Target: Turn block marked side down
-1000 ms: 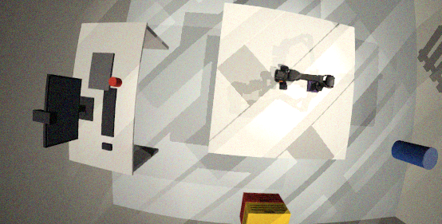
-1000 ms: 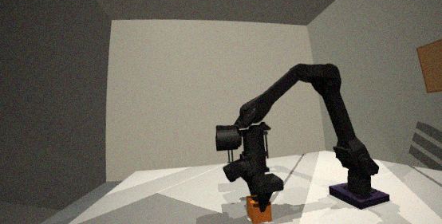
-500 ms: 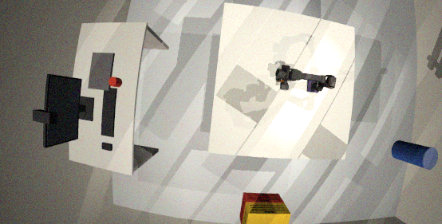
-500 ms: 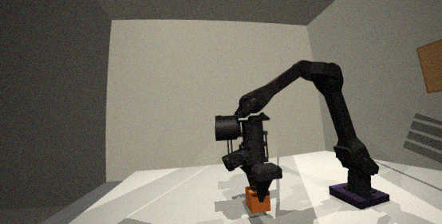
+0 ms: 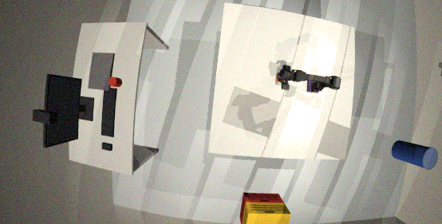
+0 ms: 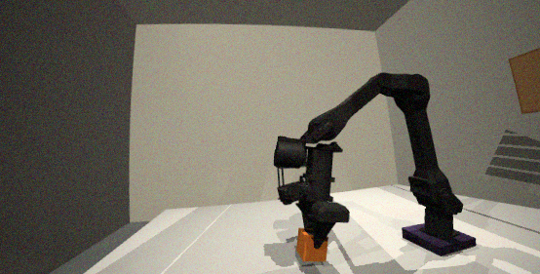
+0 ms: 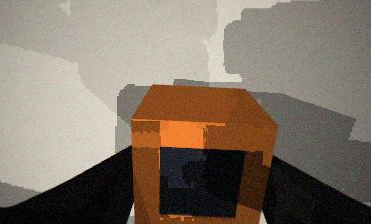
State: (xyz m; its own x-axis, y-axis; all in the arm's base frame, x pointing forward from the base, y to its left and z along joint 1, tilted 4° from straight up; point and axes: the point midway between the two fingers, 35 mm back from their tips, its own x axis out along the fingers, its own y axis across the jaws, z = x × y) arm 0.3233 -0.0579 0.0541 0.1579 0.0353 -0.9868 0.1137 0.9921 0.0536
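My gripper tip is 10 mm below the orange block.
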